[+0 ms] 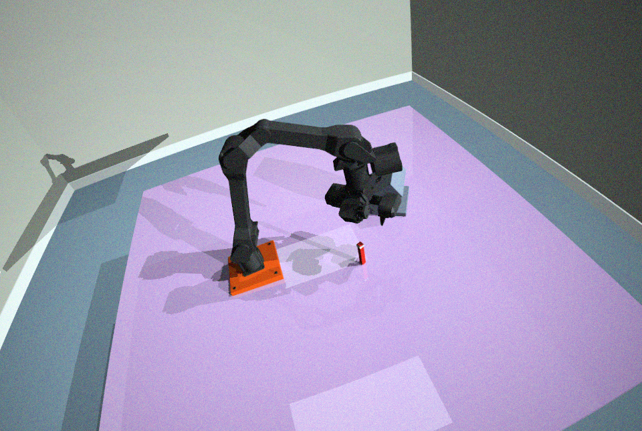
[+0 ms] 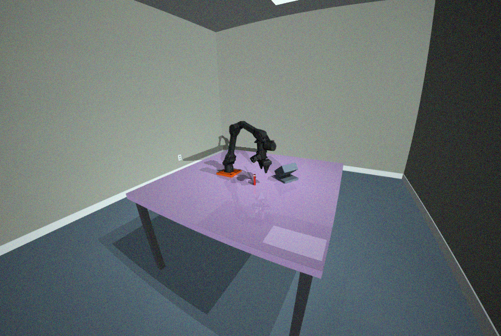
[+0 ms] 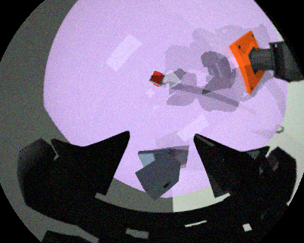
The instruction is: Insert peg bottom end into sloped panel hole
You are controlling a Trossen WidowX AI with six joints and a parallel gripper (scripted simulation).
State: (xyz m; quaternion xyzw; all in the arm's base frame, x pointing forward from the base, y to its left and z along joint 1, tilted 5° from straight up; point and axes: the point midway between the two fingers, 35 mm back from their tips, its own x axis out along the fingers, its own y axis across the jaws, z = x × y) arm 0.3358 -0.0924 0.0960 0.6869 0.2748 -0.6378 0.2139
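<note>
Now: gripper tip 5 cm to the left of the red peg, 5 cm past it and 3 cm above it. Also, from my gripper tip: grey sloped panel (13 cm to the left, 13 cm ahead, 2 cm below).
</note>
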